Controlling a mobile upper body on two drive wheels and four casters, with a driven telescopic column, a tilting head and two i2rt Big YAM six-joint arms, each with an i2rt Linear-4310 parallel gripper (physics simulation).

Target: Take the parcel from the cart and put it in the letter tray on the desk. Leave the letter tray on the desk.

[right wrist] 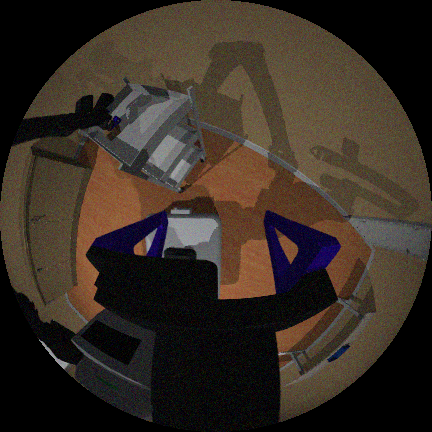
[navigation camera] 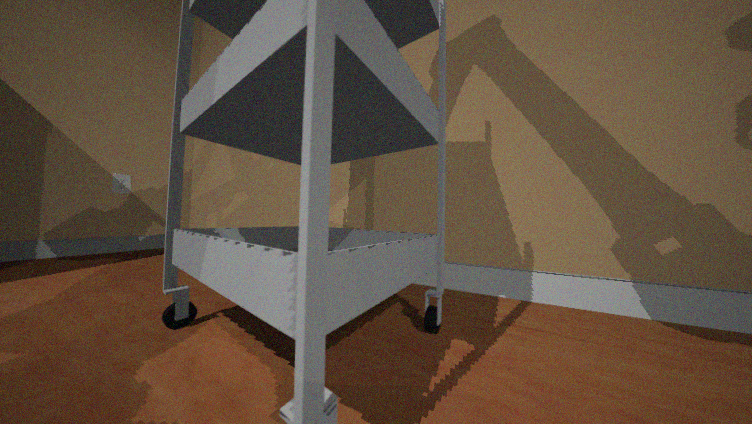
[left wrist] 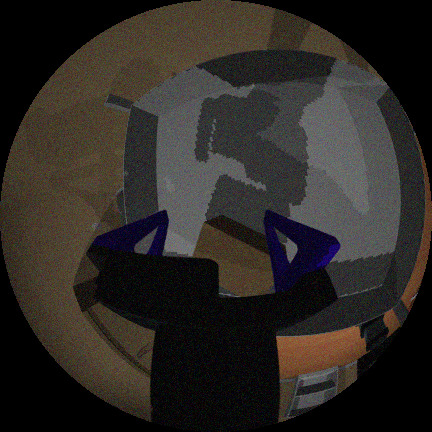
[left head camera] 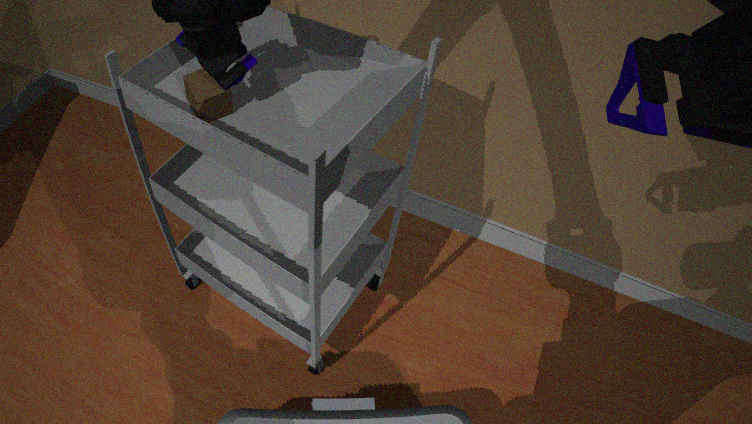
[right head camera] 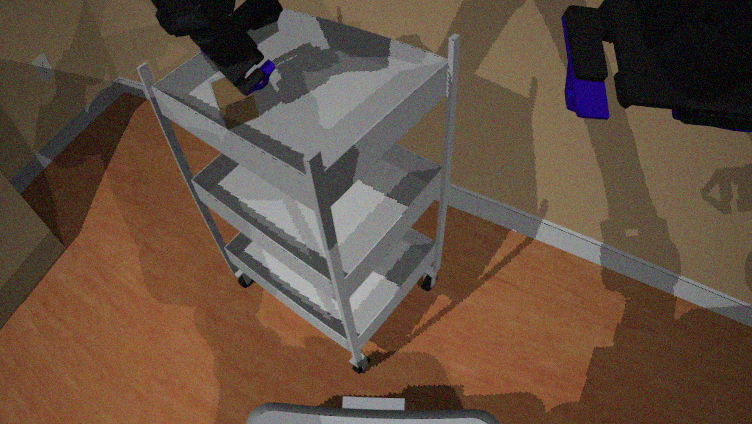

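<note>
The parcel, a brown box, lies on the top shelf of the grey three-shelf cart, near the shelf's front wall. My left gripper is open and low over the top shelf, beside the parcel. In the left wrist view the parcel shows between and below the spread fingers, partly hidden by the gripper; it is not gripped. My right gripper is open and empty, well right of the cart. I cannot identify the letter tray or desk.
A wall with a grey baseboard runs behind the cart. Brown furniture stands at the left of the right wrist view. A framed structure with a blue item shows at its lower right. My light base is at the bottom.
</note>
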